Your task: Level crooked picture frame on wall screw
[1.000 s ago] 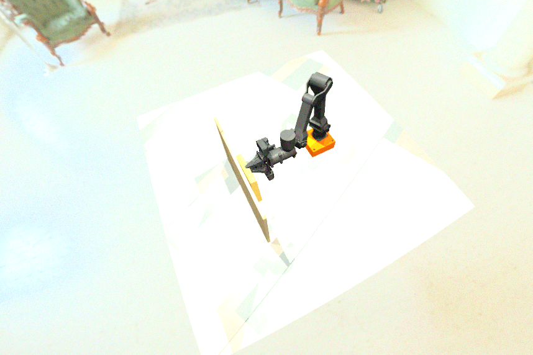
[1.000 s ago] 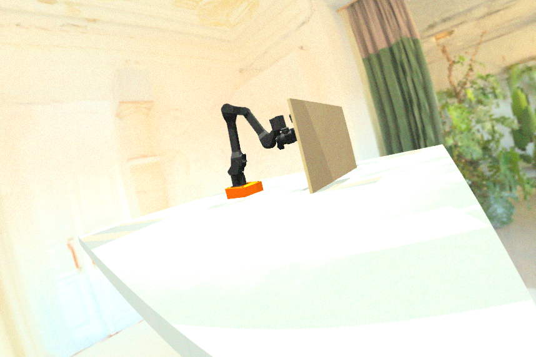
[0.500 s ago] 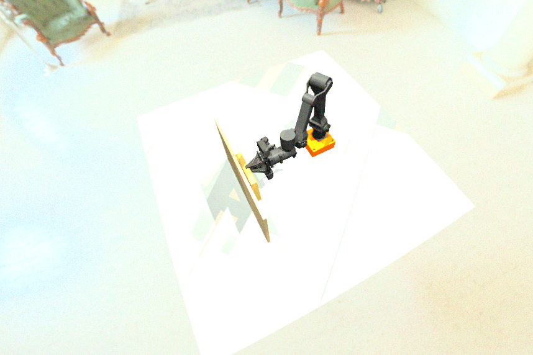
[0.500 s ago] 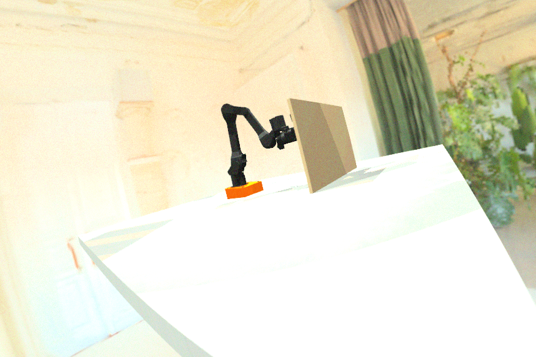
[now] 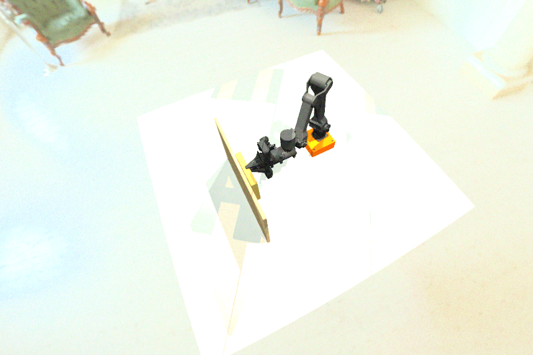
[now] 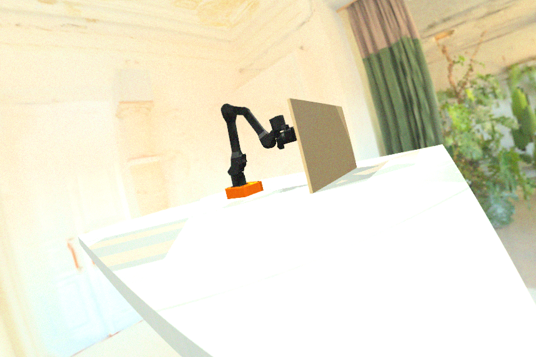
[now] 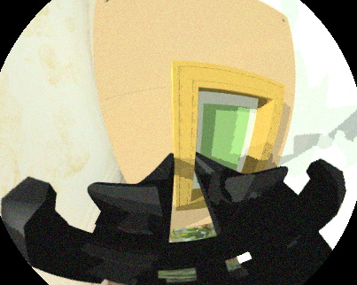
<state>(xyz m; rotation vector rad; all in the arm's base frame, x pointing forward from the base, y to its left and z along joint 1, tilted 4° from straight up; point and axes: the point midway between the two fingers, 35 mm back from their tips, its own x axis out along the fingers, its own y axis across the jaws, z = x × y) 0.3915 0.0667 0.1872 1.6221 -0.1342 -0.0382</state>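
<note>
Right now the gold picture frame is 5 cm below my gripper tip and 1 cm ahead of it. From my gripper tip the other things lie so: tan wall panel 6 cm below, 2 cm ahead.
</note>
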